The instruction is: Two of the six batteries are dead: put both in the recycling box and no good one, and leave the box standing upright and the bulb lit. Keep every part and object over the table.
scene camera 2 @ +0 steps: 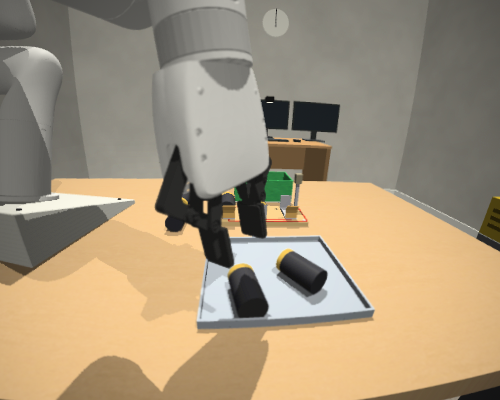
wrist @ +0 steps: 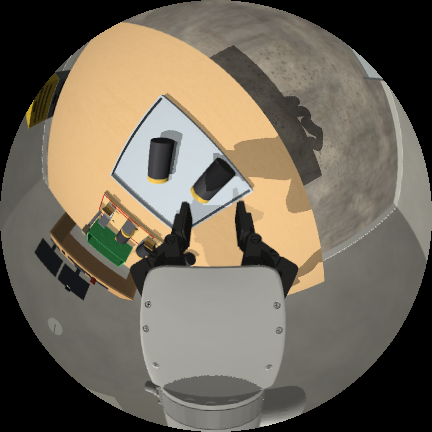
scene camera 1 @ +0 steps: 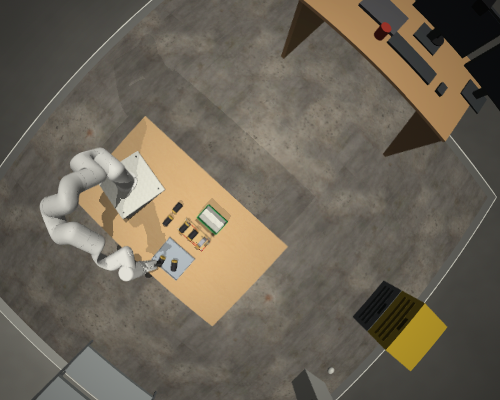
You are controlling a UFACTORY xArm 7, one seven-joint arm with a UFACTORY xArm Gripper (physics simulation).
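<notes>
My gripper is open and empty, its fingertips just above the gold end of a black battery lying in the grey tray. A second black battery lies beside it in the tray, apart from it. Two batteries sit in the red-outlined holder board; its third bay shows a bare metal clip. Two more batteries lie on the table. The green box stands upright. Whether the bulb is lit is unclear.
A thin post stands at the holder board. The arm's pale base plate is on the table, at the left in the second scene view. The tray lies near one long edge of the table. The holder board lies between tray and box.
</notes>
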